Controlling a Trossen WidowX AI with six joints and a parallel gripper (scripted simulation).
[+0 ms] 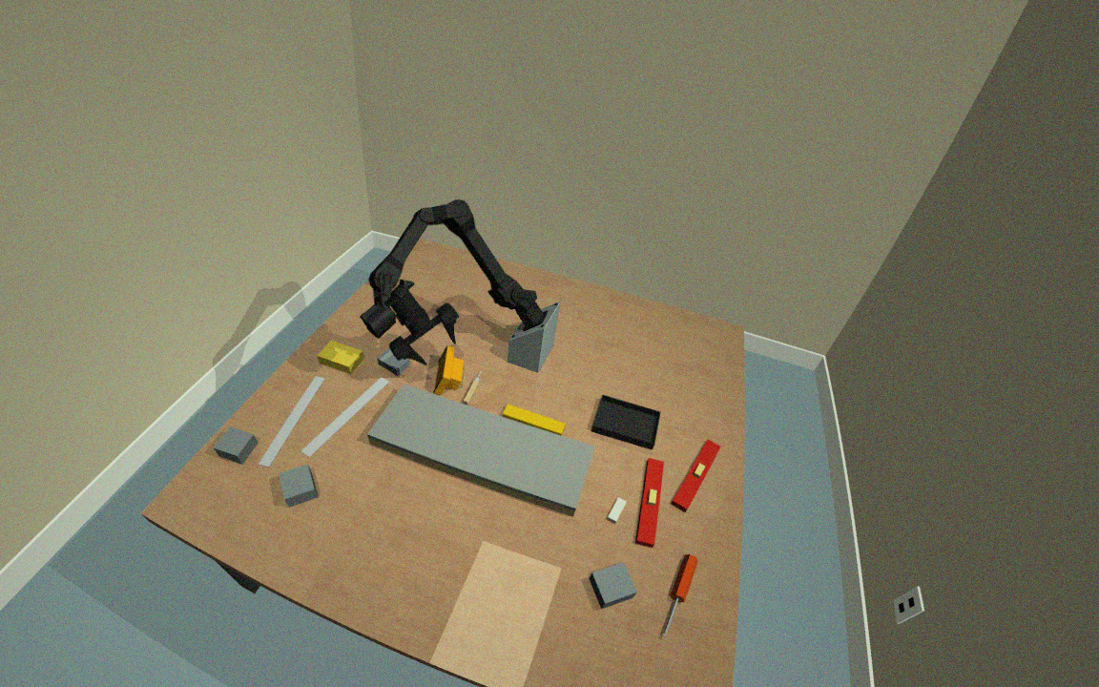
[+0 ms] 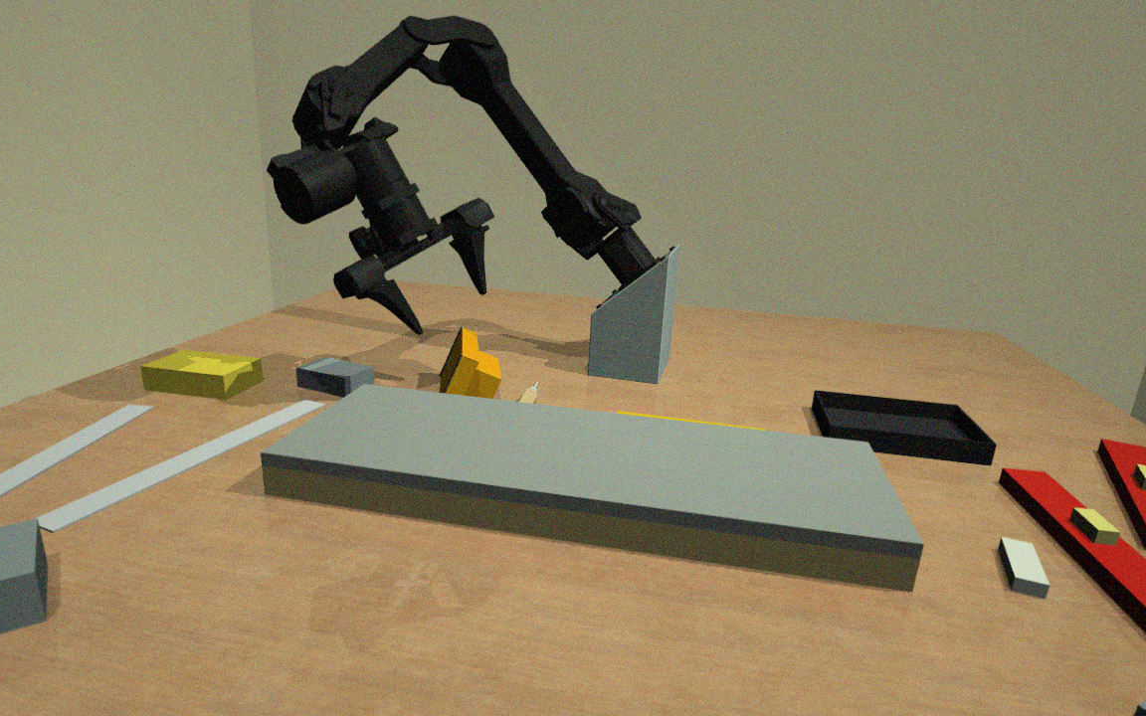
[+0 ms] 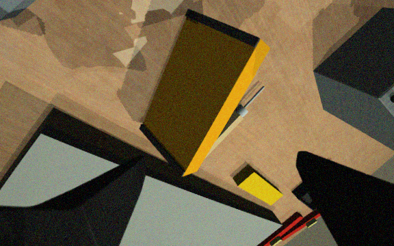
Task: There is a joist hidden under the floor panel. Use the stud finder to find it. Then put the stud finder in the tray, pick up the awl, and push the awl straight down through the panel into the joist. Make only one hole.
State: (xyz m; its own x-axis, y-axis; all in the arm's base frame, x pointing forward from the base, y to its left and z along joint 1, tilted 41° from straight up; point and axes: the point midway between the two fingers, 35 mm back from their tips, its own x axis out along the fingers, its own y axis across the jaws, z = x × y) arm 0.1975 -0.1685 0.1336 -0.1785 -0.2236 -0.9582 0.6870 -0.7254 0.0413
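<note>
Right now the yellow stud finder is 80 mm below my gripper tip, 40 mm behind it and 20 mm to the left of it. From my gripper tip the other things lie so: thin yellow bar 280 mm to the left, 100 mm below, 40 mm ahead; then awl 100 mm below, 90 mm to the left, 20 mm behind; then grey block 160 mm to the right, 90 mm below, 10 mm behind.
</note>
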